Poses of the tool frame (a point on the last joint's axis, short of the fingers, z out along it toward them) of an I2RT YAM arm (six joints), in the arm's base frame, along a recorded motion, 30 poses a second.
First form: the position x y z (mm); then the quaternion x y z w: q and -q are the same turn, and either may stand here.
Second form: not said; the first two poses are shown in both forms.
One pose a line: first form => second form
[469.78, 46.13, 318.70, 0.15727, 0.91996, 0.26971, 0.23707] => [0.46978, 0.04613, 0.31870, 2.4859, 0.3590, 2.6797]
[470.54, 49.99, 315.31, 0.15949, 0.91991, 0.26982, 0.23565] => [0.47054, 0.04999, 0.31531, 2.4861, 0.3549, 2.6765]
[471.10, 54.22, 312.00, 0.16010, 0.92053, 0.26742, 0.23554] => [0.47110, 0.05422, 0.31200, 2.4911, 0.3555, 2.6762]
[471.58, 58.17, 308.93, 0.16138, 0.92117, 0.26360, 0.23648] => [0.47158, 0.05817, 0.30893, 2.4980, 0.3582, 2.6742]
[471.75, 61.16, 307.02, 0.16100, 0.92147, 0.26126, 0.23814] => [0.47175, 0.06116, 0.30702, 2.5018, 0.3627, 2.6743]
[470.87, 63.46, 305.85, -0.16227, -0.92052, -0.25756, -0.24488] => [0.47087, 0.06346, 0.30585, 2.5040, 0.3760, 2.6672]
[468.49, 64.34, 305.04, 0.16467, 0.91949, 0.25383, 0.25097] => [0.46849, 0.06434, 0.30504, 2.5062, 0.3876, 2.6583]
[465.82, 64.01, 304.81, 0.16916, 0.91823, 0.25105, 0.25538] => [0.46582, 0.06401, 0.30481, 2.5069, 0.3942, 2.6463]
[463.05, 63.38, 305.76, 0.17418, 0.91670, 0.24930, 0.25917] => [0.46305, 0.06338, 0.30576, 2.5056, 0.3988, 2.6332]
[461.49, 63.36, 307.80, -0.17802, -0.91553, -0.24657, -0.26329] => [0.46149, 0.06336, 0.30780, 2.5064, 0.4053, 2.6226]
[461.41, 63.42, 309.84, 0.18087, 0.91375, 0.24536, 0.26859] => [0.46141, 0.06342, 0.30984, 2.5033, 0.4138, 2.6123]
